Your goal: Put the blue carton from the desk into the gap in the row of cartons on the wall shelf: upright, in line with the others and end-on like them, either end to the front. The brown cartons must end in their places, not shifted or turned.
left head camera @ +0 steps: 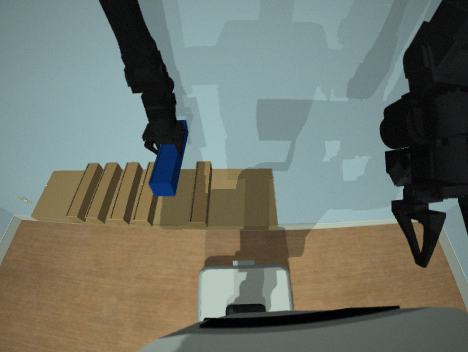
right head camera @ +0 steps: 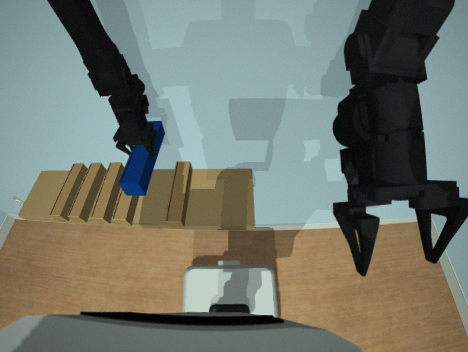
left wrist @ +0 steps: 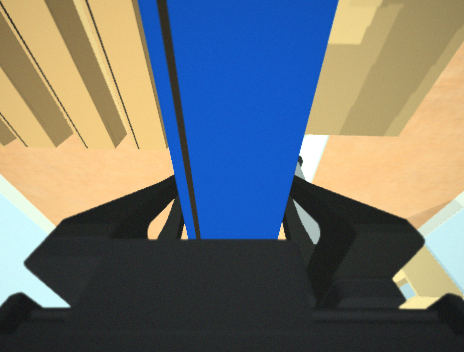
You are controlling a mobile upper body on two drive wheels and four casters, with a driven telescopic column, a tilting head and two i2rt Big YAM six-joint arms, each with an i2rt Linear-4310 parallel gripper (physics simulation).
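Observation:
The blue carton (left head camera: 166, 167) (right head camera: 140, 170) (left wrist: 250, 100) is held above the wall shelf (left head camera: 55, 187) (right head camera: 37, 195) (left wrist: 370, 90), lengthwise roughly along the row. My left gripper (left head camera: 166, 150) (right head camera: 139, 152) (left wrist: 233, 177) is shut on it, one finger on each side. In both head views it covers part of the rightmost brown carton (left head camera: 145, 210) (right head camera: 123, 209) of the left group and part of the gap. A lone brown carton (left head camera: 201, 195) (right head camera: 179, 195) stands right of the gap. The carton's underside is hidden. My right gripper (right head camera: 397, 267) is open and empty, far to the right.
More brown cartons (left head camera: 104, 192) (right head camera: 88, 192) (left wrist: 40, 65) stand in a slanted row on the shelf's left part. The pale wall (left head camera: 300, 50) (right head camera: 280, 50) is behind the shelf. The wooden floor (left head camera: 100, 280) (right head camera: 100, 270) and the robot's light base (left head camera: 212, 290) (right head camera: 197, 290) lie below.

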